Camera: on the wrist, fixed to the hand. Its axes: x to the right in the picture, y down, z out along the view.
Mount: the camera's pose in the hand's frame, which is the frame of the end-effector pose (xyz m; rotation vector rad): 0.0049 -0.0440 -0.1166 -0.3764 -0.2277 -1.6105
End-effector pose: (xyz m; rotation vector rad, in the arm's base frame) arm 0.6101 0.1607 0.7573 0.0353 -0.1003 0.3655
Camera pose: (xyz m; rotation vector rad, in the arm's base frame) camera 0.6411 0.1275 0.6411 -0.2119 -0.3244 -1.2720
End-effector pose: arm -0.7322 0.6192 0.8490 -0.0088 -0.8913 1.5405
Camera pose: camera -0.6384 0.6796 0.7933 0.4998 -0.9224 -0.1324
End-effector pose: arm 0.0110 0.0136 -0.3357 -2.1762 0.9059 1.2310
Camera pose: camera 0.1103 -0.0375 -0.2802 -1.9499 -1.1358 0.6801
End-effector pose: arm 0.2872 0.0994 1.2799 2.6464 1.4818 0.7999
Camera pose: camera 0.2038 0.1001 1.3726 0.6510 2.2484 0.4180
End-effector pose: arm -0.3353 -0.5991 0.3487 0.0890 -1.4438 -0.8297
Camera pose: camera -0.2514 -0.6826 0.3093 0.9746 -1.1873 -2.4381
